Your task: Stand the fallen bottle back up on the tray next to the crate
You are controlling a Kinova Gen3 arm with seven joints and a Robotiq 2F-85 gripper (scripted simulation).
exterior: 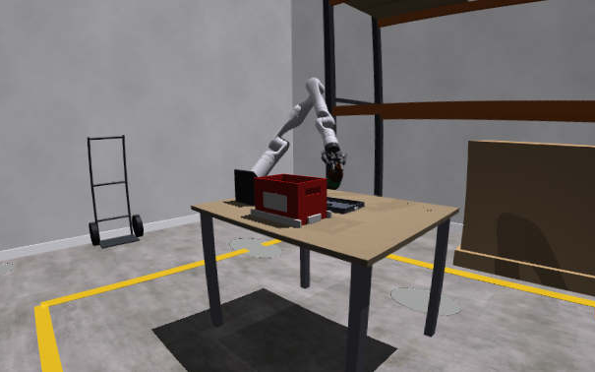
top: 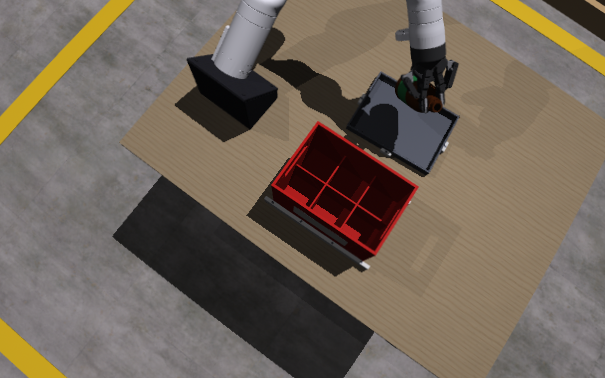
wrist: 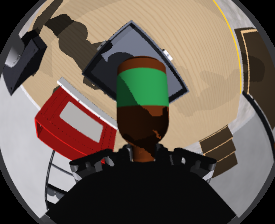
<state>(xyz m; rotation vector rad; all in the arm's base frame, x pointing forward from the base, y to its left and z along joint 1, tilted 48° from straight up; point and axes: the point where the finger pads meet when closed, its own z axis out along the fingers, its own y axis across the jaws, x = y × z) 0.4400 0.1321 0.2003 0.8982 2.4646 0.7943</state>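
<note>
My hand is 40 mm above the bottle, 30 mm past it and 20 mm to the right of it. Also, from my hand: tray (190 mm below, 30 mm behind, 10 mm to the left); red crate (280 mm to the right, 110 mm below, 10 mm behind).
</note>
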